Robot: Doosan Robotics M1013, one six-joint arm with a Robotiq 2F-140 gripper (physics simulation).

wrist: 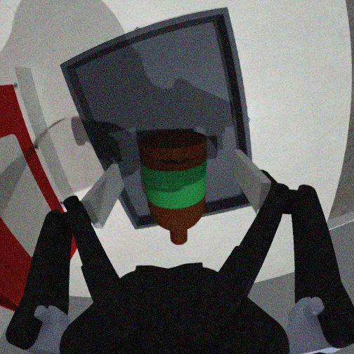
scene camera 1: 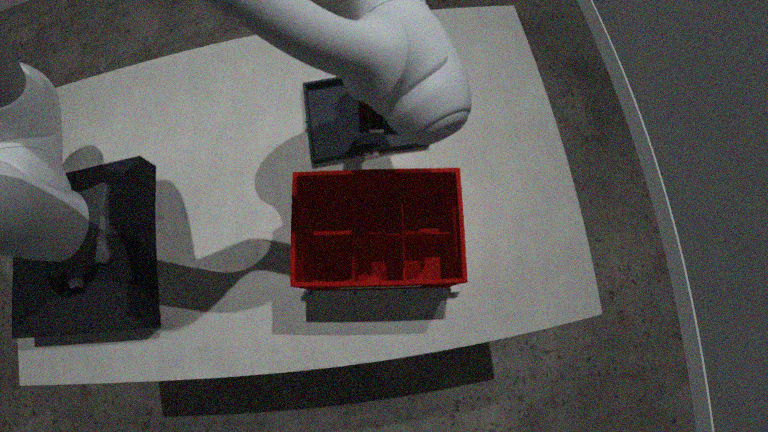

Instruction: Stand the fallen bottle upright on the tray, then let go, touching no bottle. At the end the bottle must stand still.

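Frame: origin at the arm's base, x ahead, y left, z up, level; millimetres.
Where they show: arm's base, origin of its link: [scene camera 1: 79,230].
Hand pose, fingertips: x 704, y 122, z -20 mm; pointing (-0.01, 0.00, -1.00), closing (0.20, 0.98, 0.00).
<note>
Each offset is from my fingertips to the top centre of the thing. "spot": to the spot under its first point. Level surfaces: height alone.
The fallen bottle [scene camera 1: 369,115] [wrist: 175,187] is brown with a green band. It lies on its side on the dark grey tray @[spot: dx -102, dy +4, dz -45 mm] [scene camera 1: 330,120] [wrist: 195,60]; in the wrist view its neck points toward the gripper's body and reaches past the tray's near rim. The arm hides most of it in the scene view. My gripper [wrist: 175,168] is open, with one pale fingertip pad on each side of the bottle and a gap on both sides. Nothing is held. How far the pads are above the tray cannot be told. The arm largely hides the gripper in the scene view.
A red crate with compartments @[spot: dx -191, dy -261, dz +125 mm] [scene camera 1: 293,231] [wrist: 10,112] stands close beside the tray. A dark box [scene camera 1: 142,268] stands at the left of the pale table @[dz -51 mm] [scene camera 1: 526,214], partly under a white robot part [scene camera 1: 32,214]. The white arm [scene camera 1: 397,59] reaches over the tray.
</note>
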